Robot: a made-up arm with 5 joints. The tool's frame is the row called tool.
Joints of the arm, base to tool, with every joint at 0 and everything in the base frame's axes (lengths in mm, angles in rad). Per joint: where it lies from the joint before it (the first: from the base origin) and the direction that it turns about. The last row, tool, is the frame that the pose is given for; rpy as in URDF.
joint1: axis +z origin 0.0 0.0 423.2
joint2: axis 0 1 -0.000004 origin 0.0 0.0 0.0
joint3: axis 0 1 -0.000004 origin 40.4 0.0 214.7
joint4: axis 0 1 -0.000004 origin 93.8 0.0 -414.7
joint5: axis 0 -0.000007 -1 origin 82.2 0.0 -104.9
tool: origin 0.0 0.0 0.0 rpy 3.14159 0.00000 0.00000
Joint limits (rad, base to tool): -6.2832..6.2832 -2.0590..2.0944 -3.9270..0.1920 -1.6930..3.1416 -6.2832..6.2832
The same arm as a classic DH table. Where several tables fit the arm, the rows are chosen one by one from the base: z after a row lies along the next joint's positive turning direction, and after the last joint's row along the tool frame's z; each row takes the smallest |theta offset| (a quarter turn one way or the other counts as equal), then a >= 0, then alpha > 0; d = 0 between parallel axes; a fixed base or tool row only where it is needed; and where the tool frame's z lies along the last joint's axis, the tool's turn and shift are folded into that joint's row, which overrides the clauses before.
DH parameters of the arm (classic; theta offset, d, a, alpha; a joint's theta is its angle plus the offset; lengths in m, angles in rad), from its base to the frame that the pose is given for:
joint1: 0 0.4232 0 -1.5708
joint2: -1.3848 0 0.2185 0
joint3: -0.4084 0 -0.4252 0
joint4: -1.3484 0 -0.0822 1.5708
joint5: 3.1416 0.1049 0 0
Joint limits (rad, base to tool): -6.2832..6.2832 -2.059..2.0944 -3.927..0.192 -1.693..3.1416 -6.2832..6.2832

